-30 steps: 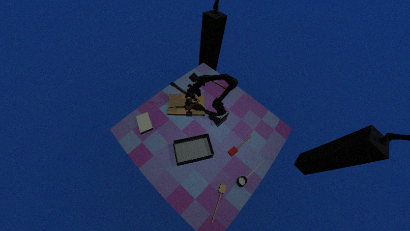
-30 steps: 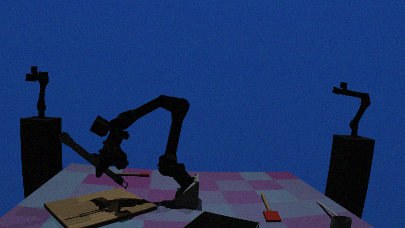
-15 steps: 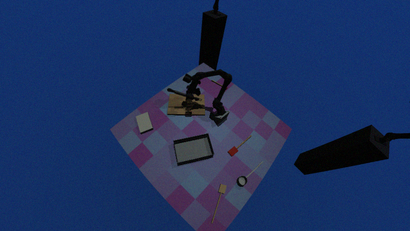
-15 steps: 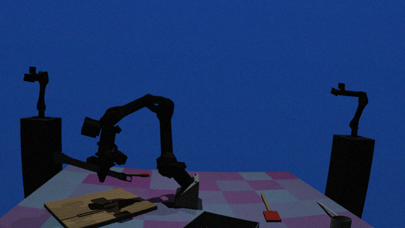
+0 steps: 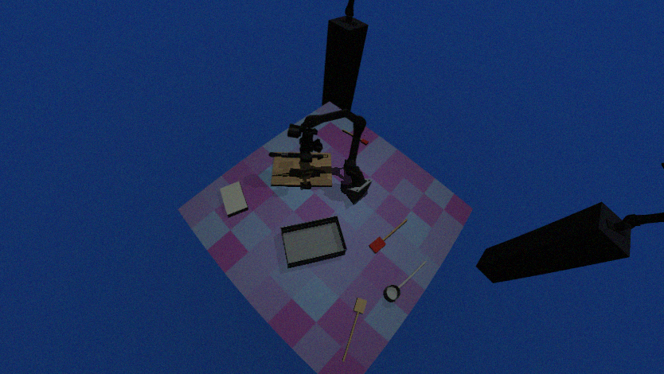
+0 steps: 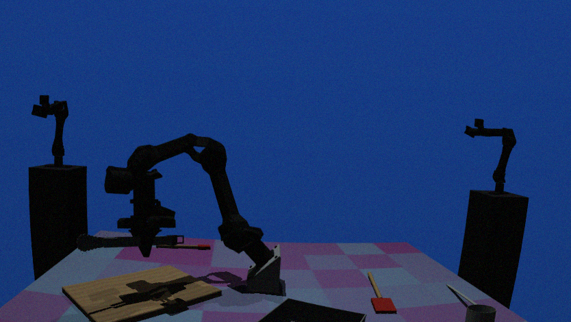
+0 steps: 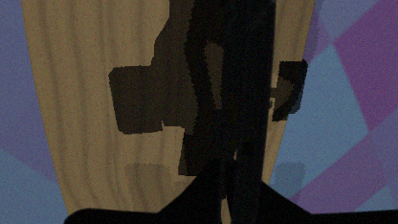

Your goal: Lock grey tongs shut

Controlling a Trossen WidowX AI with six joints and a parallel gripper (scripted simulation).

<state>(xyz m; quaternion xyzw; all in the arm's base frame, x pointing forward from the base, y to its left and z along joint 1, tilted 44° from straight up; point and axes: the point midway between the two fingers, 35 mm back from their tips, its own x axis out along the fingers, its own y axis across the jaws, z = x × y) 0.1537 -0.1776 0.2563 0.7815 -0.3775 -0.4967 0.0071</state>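
Now: the wooden board 2 cm to the right of my gripper tip and 10 cm below it. Also, from my gripper tip: roasting tin: 24 cm ahead, 36 cm to the left, 8 cm below; then beige block: 43 cm ahead, 12 cm to the right, 10 cm below; then red-tipped brush: 45 cm behind, 3 cm to the left, 10 cm below.
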